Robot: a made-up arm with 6 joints. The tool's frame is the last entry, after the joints. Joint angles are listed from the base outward. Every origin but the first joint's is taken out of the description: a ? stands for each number. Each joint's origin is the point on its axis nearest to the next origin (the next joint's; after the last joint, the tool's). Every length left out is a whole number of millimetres.
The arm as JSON. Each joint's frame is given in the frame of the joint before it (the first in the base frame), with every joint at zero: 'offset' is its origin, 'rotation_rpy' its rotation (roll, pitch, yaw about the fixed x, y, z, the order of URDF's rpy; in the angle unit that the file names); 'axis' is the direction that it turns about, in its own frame. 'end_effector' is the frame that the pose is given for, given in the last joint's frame.
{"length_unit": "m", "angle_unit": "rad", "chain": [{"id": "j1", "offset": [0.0, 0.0, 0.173], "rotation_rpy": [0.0, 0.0, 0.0], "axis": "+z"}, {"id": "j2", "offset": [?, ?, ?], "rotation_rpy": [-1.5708, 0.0, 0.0], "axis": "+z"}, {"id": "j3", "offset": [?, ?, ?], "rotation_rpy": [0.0, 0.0, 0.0], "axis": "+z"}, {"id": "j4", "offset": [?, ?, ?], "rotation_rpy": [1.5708, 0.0, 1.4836], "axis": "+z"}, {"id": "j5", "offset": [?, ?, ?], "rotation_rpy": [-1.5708, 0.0, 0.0], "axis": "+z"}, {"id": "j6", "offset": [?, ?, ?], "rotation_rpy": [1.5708, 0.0, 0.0], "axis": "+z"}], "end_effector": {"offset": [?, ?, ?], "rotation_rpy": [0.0, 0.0, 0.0]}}
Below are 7 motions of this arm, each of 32 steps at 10 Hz.
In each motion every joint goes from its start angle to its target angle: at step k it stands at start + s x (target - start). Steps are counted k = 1, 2, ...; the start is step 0. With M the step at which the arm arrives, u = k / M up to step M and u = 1 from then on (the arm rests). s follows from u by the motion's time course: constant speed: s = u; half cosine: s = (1 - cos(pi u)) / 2; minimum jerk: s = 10 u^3 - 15 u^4 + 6 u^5.
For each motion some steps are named. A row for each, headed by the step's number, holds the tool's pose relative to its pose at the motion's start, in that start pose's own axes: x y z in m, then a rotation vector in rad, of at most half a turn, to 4 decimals.
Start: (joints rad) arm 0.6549 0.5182 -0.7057 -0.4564 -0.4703 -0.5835
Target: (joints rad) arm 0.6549 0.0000 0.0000 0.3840 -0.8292 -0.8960
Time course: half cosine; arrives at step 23
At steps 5, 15, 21, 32:
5: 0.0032 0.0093 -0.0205 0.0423 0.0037 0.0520
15: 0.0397 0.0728 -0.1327 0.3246 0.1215 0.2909
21: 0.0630 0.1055 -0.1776 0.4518 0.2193 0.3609
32: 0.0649 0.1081 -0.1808 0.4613 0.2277 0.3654

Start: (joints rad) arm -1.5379 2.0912 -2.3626 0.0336 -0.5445 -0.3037
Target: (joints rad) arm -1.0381 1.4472 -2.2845 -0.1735 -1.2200 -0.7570
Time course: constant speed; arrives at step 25
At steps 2, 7, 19, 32:
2: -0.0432 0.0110 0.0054 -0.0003 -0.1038 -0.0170
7: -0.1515 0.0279 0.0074 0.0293 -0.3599 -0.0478
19: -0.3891 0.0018 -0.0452 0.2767 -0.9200 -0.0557
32: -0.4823 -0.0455 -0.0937 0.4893 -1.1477 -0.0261

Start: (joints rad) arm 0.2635 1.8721 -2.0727 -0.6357 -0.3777 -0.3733
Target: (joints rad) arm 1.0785 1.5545 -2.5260 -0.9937 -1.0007 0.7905
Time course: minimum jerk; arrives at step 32
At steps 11, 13, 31, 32:
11: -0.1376 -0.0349 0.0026 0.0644 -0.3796 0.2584
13: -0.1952 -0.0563 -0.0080 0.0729 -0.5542 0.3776
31: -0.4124 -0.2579 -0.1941 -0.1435 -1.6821 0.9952
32: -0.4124 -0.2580 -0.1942 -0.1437 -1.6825 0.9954

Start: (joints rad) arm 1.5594 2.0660 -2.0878 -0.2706 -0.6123 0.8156
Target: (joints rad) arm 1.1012 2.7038 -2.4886 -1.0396 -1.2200 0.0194
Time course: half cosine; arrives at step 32
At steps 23, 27, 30, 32:
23: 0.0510 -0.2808 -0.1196 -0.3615 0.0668 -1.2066
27: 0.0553 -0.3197 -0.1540 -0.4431 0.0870 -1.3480
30: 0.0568 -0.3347 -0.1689 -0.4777 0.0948 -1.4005
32: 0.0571 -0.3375 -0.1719 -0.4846 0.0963 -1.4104

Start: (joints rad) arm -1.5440 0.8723 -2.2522 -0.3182 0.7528 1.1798
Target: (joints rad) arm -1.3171 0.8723 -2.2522 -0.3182 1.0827 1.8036
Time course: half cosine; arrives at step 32
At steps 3, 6, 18, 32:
3: -0.0002 -0.0008 0.0002 0.0051 0.0060 0.0166
6: -0.0009 -0.0031 0.0007 0.0202 0.0233 0.0650
18: -0.0049 -0.0221 0.0042 0.1674 0.1484 0.4502
32: -0.0067 -0.0367 0.0064 0.3117 0.2234 0.7362

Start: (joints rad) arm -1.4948 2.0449 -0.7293 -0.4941 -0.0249 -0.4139
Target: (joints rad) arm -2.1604 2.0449 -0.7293 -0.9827 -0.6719 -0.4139
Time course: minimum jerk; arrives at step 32
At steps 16, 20, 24, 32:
16: 0.0850 -0.0676 -0.0105 0.1978 -0.1958 0.0515
20: 0.1281 -0.0871 -0.0208 0.2838 -0.2773 0.0658
24: 0.1621 -0.0969 -0.0307 0.3476 -0.3374 0.0735
32: 0.1828 -0.1006 -0.0376 0.3853 -0.3730 0.0771

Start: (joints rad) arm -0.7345 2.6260 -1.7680 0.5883 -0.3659 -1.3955
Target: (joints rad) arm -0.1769 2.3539 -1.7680 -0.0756 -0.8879 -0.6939
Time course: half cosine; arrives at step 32
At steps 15, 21, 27, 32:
15: -0.1727 0.0392 -0.0769 0.1088 -0.4767 0.0054
21: -0.2682 0.0705 -0.1547 0.0979 -0.8286 0.0558
27: -0.3262 0.0940 -0.2233 0.0442 -1.0948 0.1069
32: -0.3408 0.1006 -0.2447 0.0212 -1.1722 0.1230

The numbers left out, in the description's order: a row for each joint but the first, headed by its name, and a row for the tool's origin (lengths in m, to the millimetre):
j2: 0.0 0.0 0.0
j3: -0.319 -0.044 0.0
j4: 0.361 -0.064 0.0
j5: 0.0 0.0 0.0
j6: 0.0 -0.067 0.0
tool: 0.0 0.0 0.0

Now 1 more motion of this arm.
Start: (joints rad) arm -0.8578 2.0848 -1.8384 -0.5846 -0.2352 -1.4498
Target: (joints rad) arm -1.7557 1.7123 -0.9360 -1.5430 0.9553 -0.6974
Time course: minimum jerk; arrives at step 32
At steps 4, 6, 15, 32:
4: 0.0067 0.0073 -0.0030 -0.0333 0.0082 -0.0022
6: 0.0203 0.0221 -0.0097 -0.1012 0.0265 -0.0060
15: 0.1601 0.1747 -0.1540 -0.8815 0.3793 -0.0081
32: 0.2221 0.2636 -0.4583 -1.7427 1.1439 -0.1225

